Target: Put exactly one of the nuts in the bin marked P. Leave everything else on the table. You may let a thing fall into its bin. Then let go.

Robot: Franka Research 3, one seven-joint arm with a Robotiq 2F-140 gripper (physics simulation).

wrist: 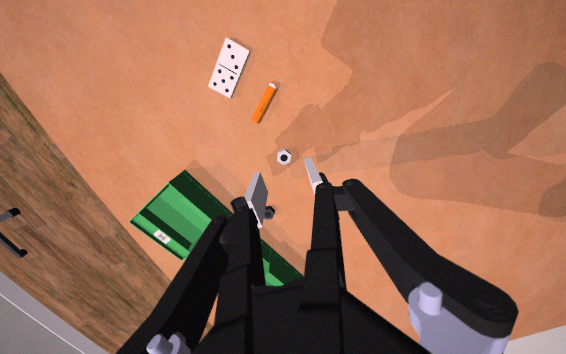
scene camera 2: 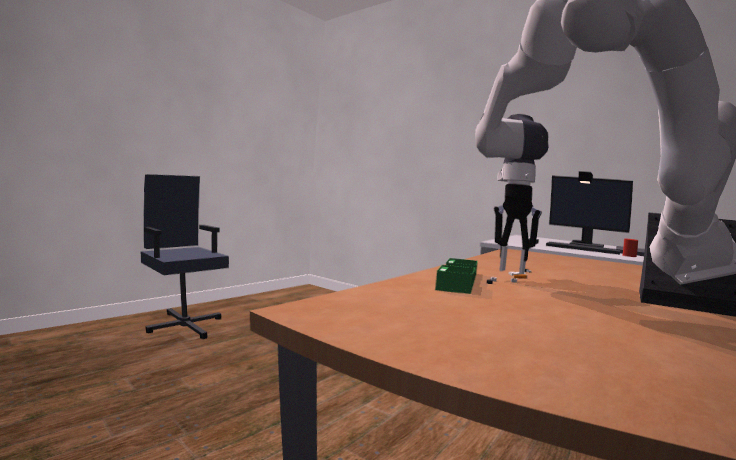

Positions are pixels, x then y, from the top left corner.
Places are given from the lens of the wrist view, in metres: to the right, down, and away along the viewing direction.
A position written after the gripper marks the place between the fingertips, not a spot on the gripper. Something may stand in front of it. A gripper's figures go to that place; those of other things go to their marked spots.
gripper [wrist: 285, 176]: 0.00, 0.00, 0.21
white domino [wrist: 232, 59]: -0.05, -0.12, 0.18
green three-compartment bin block [wrist: 175, 218]: -0.15, 0.06, 0.26
The marked spots on the green three-compartment bin block and the white domino are 0.22 m apart.
